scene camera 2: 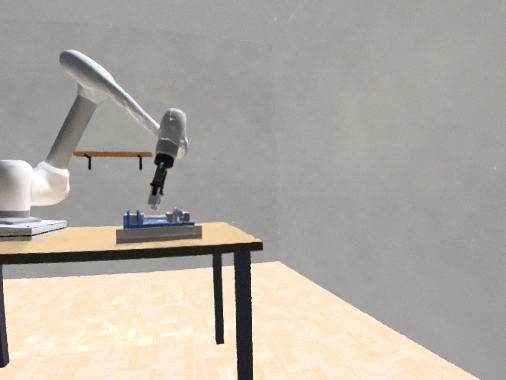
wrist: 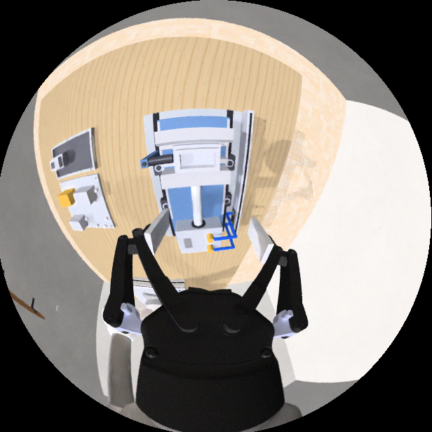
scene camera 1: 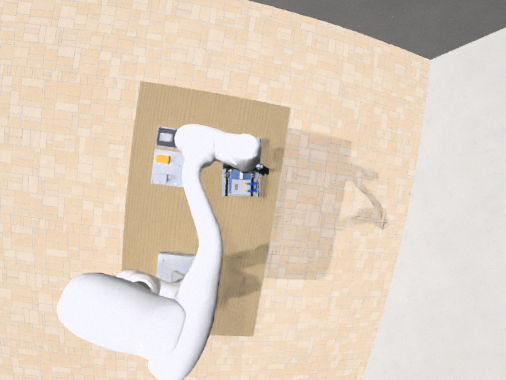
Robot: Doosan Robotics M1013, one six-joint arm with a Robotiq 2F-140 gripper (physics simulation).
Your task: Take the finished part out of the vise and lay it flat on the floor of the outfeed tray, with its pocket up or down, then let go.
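Pixels of known places: gripper, fingertip midpoint: [scene camera 2: 153, 207]; arm's base, link origin: [scene camera 2: 8, 222].
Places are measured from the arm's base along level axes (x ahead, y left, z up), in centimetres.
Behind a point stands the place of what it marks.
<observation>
The finished part [wrist: 197, 159] is a light grey block, pocket up, between the two pale jaws of the vise [scene camera 1: 241, 187] {x 60.5, y -9.9, z 3.5 cm} [scene camera 2: 165, 223] {x 73.2, y -11.5, z -0.2 cm} [wrist: 170, 137]. The arm hides the part in scene camera 1. The outfeed tray [scene camera 1: 164, 145] {x 67.5, y 32.2, z -5.5 cm} [wrist: 77, 150] has a dark floor and pale rim, and a small grey piece [scene camera 1: 166, 136] {x 72.0, y 32.3, z -3.4 cm} [wrist: 58, 161] is in it. My gripper [scene camera 2: 155, 207] {x 68.0, y -9.2, z 5.7 cm} [wrist: 209, 221] is open and empty, tilted, a little above the vise. In the wrist view its fingertips show on either side of the vise's cylinder end, not around the part.
Blue tubes [scene camera 1: 251, 190] {x 60.7, y -14.7, z 4.8 cm} [wrist: 233, 239] rise at the vise's cylinder end. A black rod [wrist: 160, 160] sticks out beside the part. A pale plate [scene camera 1: 157, 172] {x 53.7, y 31.3, z -5.2 cm} [wrist: 107, 220] next to the tray bears a yellow block [scene camera 1: 163, 159] {x 61.0, y 29.8, z -1.7 cm} [wrist: 66, 197] and grey blocks. A long rail [wrist: 245, 170] runs along the vise.
</observation>
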